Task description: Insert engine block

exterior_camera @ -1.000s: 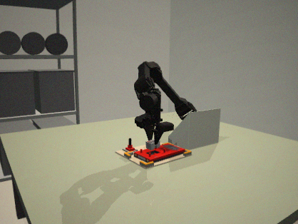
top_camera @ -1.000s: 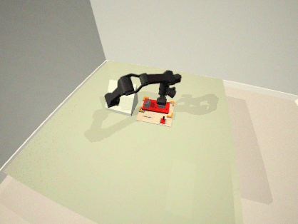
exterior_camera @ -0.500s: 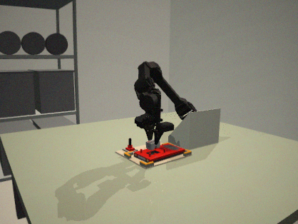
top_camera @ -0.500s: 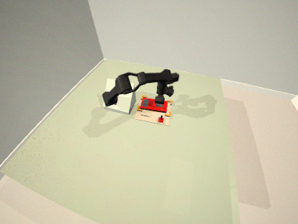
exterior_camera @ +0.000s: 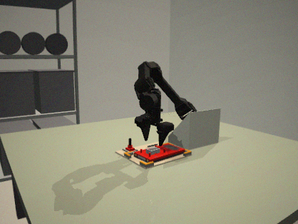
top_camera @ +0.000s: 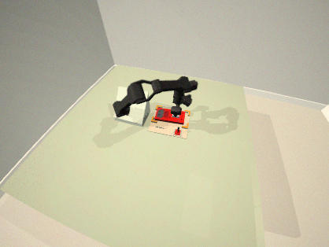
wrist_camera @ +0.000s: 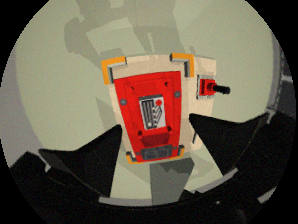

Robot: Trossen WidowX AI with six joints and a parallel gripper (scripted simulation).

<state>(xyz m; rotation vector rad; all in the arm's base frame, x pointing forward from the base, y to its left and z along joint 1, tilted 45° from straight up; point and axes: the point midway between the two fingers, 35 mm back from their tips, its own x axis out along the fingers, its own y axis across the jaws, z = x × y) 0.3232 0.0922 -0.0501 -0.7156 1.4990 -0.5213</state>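
My gripper tip is now 40 mm above the grey engine block and 10 mm to the right of it. The rest, counted from my gripper tip: black upright peg: 120 mm to the right, 40 mm ahead, 30 mm below.
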